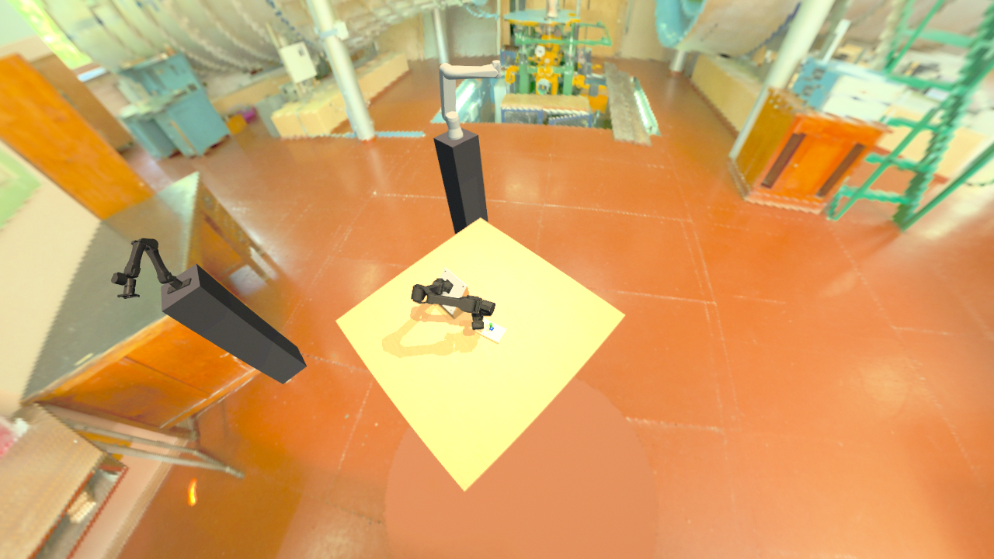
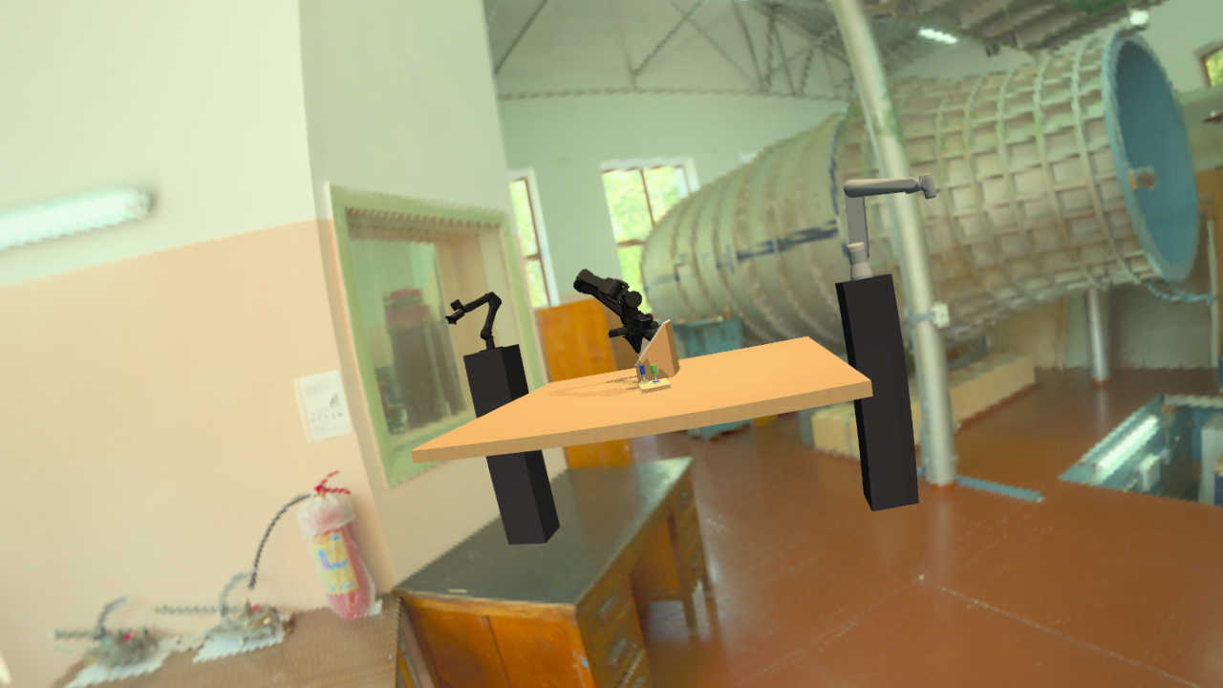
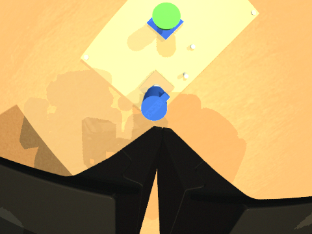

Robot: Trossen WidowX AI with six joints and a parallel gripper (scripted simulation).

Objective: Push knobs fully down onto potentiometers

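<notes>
The blue knob lies 60 mm below my gripper tip. Round my gripper tip: green knob (30 mm ahead, 50 mm to the left, 70 mm below).
</notes>
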